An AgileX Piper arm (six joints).
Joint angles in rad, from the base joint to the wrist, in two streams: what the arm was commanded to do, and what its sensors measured. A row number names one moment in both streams.
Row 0, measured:
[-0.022, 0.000, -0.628, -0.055, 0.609, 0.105]
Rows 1 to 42, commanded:
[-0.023, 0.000, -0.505, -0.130, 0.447, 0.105]
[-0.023, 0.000, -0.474, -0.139, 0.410, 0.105]
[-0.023, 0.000, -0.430, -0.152, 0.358, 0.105]
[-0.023, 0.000, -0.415, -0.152, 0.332, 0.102]
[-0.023, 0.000, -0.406, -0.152, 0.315, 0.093]
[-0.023, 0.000, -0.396, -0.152, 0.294, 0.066]
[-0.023, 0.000, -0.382, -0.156, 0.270, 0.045]
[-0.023, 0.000, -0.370, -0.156, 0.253, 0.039]
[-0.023, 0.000, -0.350, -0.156, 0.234, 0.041]
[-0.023, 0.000, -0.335, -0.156, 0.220, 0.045]
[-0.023, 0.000, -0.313, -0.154, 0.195, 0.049]
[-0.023, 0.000, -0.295, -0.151, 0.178, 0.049]
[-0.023, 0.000, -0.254, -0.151, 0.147, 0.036]
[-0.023, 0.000, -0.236, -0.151, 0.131, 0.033]
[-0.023, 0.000, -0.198, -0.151, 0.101, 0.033]
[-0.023, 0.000, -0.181, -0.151, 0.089, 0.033]
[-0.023, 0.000, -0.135, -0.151, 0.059, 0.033]
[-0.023, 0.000, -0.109, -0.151, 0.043, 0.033]
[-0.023, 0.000, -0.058, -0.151, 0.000, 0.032]
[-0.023, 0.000, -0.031, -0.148, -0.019, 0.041]
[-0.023, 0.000, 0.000, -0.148, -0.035, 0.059]
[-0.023, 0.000, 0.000, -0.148, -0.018, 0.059]
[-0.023, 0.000, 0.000, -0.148, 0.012, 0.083]
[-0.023, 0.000, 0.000, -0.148, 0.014, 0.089]
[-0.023, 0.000, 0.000, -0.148, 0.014, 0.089]
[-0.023, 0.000, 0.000, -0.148, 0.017, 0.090]
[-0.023, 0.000, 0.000, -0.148, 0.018, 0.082]
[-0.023, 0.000, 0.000, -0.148, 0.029, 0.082]
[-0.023, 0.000, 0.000, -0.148, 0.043, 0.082]
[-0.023, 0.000, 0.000, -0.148, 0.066, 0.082]
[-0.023, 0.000, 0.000, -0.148, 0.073, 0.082]
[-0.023, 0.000, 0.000, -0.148, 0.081, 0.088]
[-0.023, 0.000, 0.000, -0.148, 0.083, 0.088]
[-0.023, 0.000, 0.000, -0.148, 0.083, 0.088]
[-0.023, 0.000, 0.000, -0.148, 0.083, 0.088]
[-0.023, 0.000, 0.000, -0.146, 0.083, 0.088]
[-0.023, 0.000, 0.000, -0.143, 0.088, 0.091]
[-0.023, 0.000, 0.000, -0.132, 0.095, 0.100]
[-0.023, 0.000, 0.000, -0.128, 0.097, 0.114]
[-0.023, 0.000, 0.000, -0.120, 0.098, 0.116]
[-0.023, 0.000, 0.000, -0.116, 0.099, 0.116]
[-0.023, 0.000, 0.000, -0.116, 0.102, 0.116]
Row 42, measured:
[-0.022, 0.003, -0.005, -0.133, 0.094, 0.103]
